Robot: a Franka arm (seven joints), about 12 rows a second.
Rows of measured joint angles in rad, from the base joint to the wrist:
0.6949, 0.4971, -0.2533, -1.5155, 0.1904, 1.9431, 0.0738
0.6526, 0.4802, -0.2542, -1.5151, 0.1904, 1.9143, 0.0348
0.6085, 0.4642, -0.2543, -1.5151, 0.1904, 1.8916, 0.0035
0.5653, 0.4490, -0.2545, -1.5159, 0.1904, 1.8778, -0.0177
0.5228, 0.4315, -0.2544, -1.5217, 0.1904, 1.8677, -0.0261
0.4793, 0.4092, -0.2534, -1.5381, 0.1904, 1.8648, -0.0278
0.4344, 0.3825, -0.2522, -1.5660, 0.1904, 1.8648, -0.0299
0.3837, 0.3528, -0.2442, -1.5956, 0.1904, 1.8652, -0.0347
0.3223, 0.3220, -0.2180, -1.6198, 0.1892, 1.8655, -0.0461
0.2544, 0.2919, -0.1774, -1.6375, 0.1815, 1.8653, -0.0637
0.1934, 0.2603, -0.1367, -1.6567, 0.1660, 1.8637, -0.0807
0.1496, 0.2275, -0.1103, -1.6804, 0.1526, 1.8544, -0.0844
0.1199, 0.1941, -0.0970, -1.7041, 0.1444, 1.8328, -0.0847
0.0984, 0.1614, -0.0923, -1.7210, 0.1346, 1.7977, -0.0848
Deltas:
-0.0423, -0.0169, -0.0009, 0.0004, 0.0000, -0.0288, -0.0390
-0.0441, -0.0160, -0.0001, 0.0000, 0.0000, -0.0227, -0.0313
-0.0432, -0.0152, -0.0002, -0.0008, 0.0000, -0.0138, -0.0212
-0.0425, -0.0175, 0.0001, -0.0058, 0.0000, -0.0101, -0.0084
-0.0435, -0.0223, 0.0010, -0.0164, 0.0000, -0.0029, -0.0017
-0.0449, -0.0267, 0.0012, -0.0279, 0.0000, 0.0000, -0.0021
-0.0507, -0.0297, 0.0080, -0.0296, 0.0000, 0.0004, -0.0048
-0.0614, -0.0308, 0.0262, -0.0242, -0.0012, 0.0003, -0.0114
-0.0679, -0.0301, 0.0406, -0.0177, -0.0077, -0.0002, -0.0176
-0.0610, -0.0316, 0.0407, -0.0192, -0.0155, -0.0016, -0.0170
-0.0438, -0.0328, 0.0264, -0.0237, -0.0134, -0.0093, -0.0037
-0.0297, -0.0334, 0.0133, -0.0237, -0.0082, -0.0216, -0.0003
-0.0215, -0.0327, 0.0047, -0.0169, -0.0098, -0.0351, -0.0001

